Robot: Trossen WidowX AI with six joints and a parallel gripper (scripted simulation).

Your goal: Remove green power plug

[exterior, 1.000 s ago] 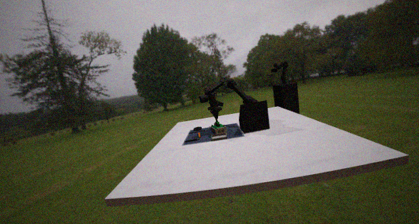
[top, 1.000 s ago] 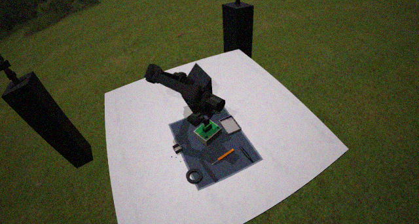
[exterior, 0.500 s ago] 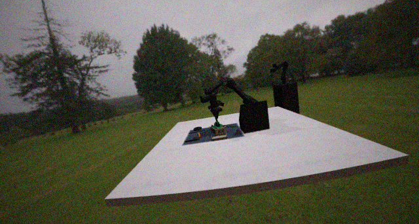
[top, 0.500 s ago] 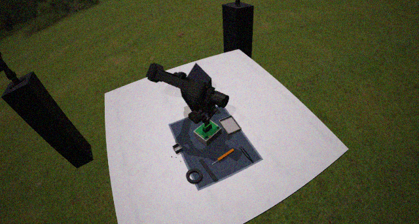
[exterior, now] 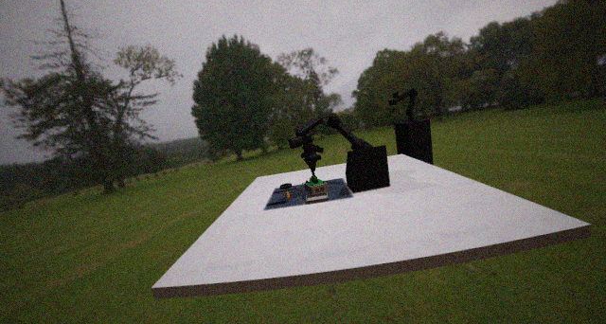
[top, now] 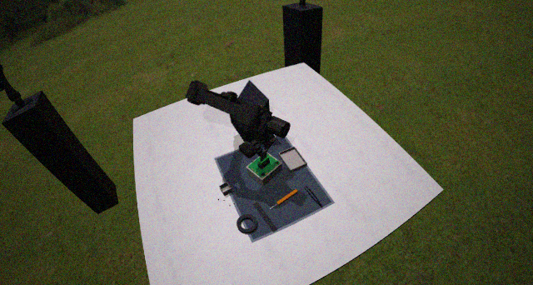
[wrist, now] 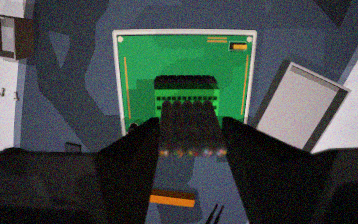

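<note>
The green power plug is 4 cm below my gripper tip. Also, from my gripper tip: grey tray: 14 cm to the left, 13 cm below, 2 cm ahead; dark bar: 19 cm ahead, 12 cm to the right, 12 cm below; dark blue mat: 13 cm below, 5 cm ahead, 1 cm to the right.
</note>
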